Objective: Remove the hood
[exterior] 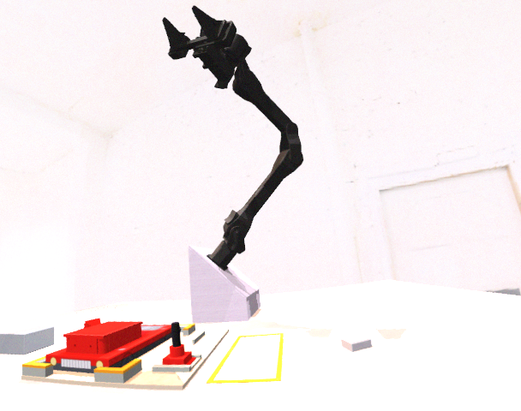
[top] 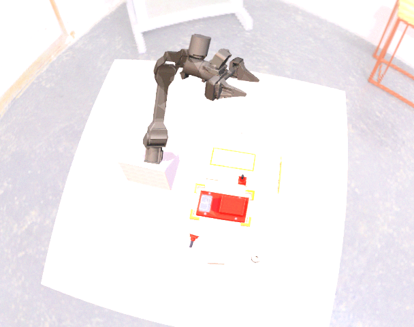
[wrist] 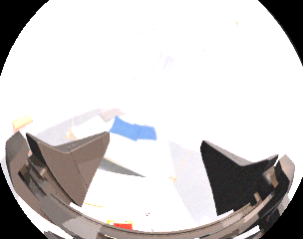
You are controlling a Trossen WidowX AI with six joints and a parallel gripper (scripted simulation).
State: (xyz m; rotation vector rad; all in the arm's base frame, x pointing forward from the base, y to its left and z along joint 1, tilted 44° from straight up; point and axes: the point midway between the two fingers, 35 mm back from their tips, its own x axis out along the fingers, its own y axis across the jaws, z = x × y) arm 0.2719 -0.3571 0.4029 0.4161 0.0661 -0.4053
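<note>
Right now the hood is 620 mm below my gripper tip, 120 mm to the right of it and 30 mm behind it.
</note>
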